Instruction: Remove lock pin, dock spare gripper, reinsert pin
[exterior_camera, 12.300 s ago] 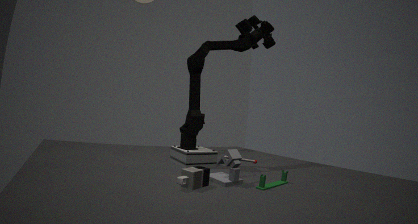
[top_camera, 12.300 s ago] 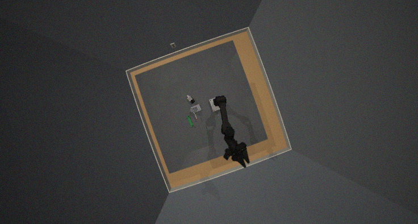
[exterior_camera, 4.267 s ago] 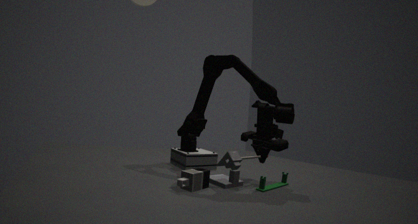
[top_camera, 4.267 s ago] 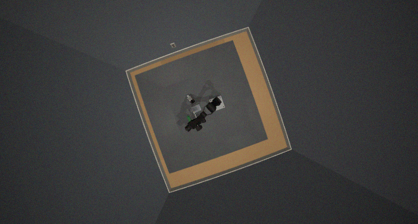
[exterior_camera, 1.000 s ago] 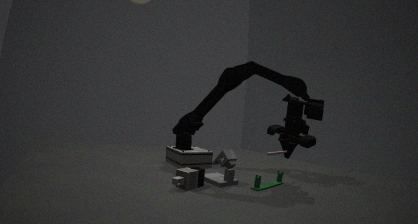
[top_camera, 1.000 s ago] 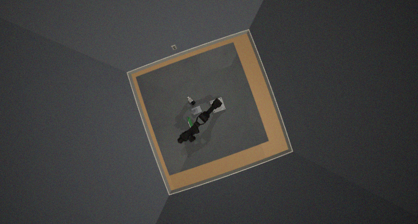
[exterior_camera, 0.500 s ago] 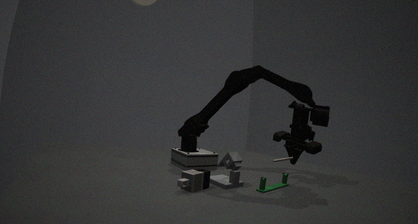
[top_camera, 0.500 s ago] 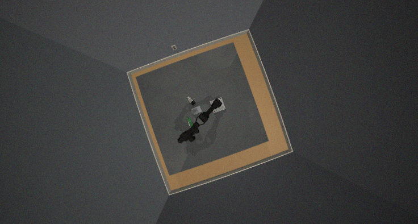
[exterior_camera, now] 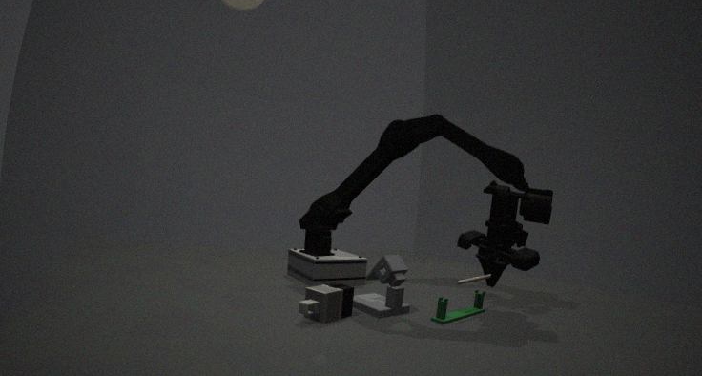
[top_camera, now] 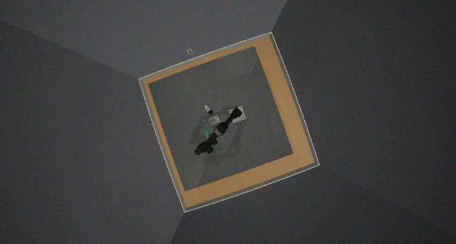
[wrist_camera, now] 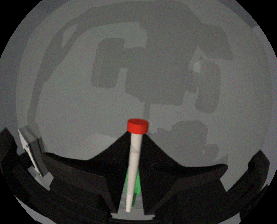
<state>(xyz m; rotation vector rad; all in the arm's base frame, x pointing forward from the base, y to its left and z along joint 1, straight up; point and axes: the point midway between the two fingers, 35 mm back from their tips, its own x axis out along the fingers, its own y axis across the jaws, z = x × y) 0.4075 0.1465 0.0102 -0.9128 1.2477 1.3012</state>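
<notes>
My gripper tip is now 100 mm to the left of the green pin cradle, 20 mm above it and 10 mm past it. Also, from my gripper tip: spare gripper: 330 mm to the right, 150 mm behind, 20 mm below; then grey mount socket: 200 mm to the right, 130 mm behind, 10 mm above.
</notes>
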